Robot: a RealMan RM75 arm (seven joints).
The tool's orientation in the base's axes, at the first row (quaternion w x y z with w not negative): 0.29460 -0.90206 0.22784 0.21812
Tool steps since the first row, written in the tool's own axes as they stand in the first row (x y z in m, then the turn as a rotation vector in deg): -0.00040 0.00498 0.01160 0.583 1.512 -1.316; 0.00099 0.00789 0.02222 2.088 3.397 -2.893; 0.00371 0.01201 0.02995 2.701 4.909 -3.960; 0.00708 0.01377 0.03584 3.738 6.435 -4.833; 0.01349 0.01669 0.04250 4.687 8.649 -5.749; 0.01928 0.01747 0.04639 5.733 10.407 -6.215; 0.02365 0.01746 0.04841 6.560 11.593 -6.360; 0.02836 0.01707 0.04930 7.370 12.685 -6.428; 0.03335 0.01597 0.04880 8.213 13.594 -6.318
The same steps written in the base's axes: -0.00602 0.00383 -0.01042 -0.008 -2.088 0.001; -0.00923 0.00804 -0.02018 0.590 -4.870 -0.454; -0.01127 0.00917 -0.02905 0.542 -6.809 -0.651; -0.01105 0.01066 -0.03590 0.775 -8.755 -1.219; -0.00922 0.01094 -0.04541 0.578 -11.201 -2.007; -0.00601 0.01120 -0.05165 0.588 -13.061 -2.978; -0.00303 0.01124 -0.05543 0.648 -14.243 -3.821; 0.00072 0.01076 -0.05839 0.726 -15.304 -4.670; 0.00544 0.00983 -0.06019 0.882 -16.129 -5.588
